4 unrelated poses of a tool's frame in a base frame.
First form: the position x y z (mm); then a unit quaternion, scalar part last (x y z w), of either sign.
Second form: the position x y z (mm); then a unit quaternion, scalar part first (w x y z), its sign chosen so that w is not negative. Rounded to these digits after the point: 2 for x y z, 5 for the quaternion.
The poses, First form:
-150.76 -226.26 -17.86 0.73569 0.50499 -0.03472 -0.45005
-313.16 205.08 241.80 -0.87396 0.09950 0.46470 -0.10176
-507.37 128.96 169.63 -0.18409 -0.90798 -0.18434 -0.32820
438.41 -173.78 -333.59 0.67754 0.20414 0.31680 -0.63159
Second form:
-150.76 -226.26 -17.86 0.45005 -0.73569 -0.50499 0.03472
-313.16 205.08 241.80 0.10176 0.87396 -0.09950 -0.46470
-507.37 128.96 169.63 0.32820 0.18409 0.90798 0.18434
438.41 -173.78 -333.59 0.63159 -0.67754 -0.20414 -0.31680

